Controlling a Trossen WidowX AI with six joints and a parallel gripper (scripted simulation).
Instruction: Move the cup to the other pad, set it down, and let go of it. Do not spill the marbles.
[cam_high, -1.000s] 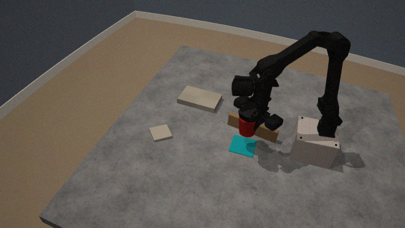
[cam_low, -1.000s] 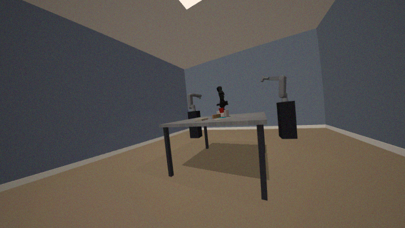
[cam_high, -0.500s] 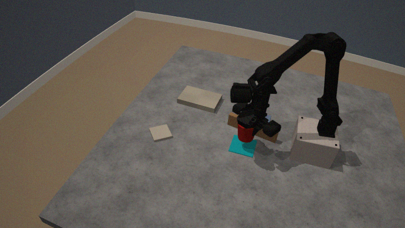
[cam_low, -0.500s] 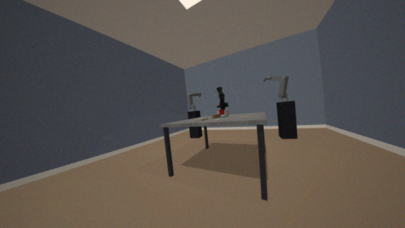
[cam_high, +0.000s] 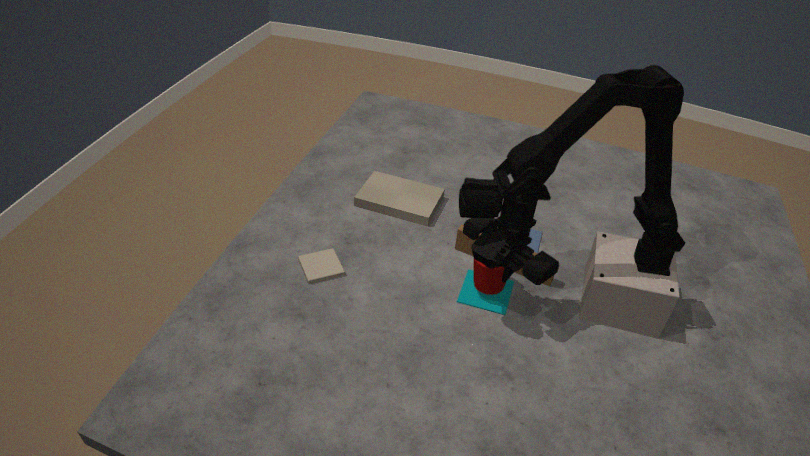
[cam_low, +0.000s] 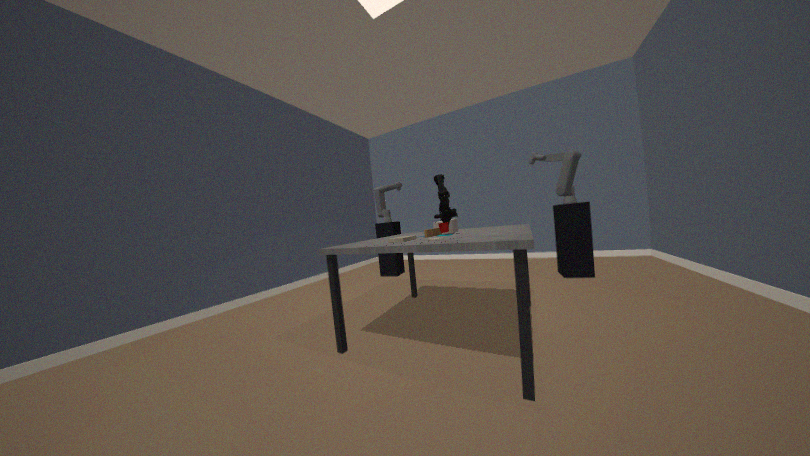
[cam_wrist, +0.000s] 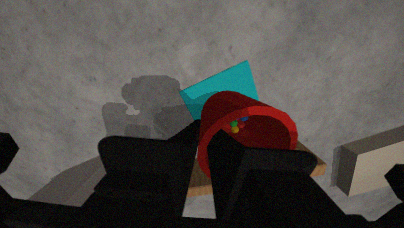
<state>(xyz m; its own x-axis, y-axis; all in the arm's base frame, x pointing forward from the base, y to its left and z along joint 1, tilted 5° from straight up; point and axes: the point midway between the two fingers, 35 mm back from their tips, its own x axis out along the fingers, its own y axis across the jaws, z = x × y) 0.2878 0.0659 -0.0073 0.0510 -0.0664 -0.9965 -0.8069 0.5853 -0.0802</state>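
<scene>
Right now the red cup is 20 mm ahead of my gripper tip and 20 mm to the right of it. The rest, counted from my gripper tip: cyan pad (20 mm ahead, 20 mm to the right, 70 mm below); small beige tile (360 mm ahead, 50 mm below); light blue pad (30 mm behind, 200 mm to the right, 70 mm below).
</scene>
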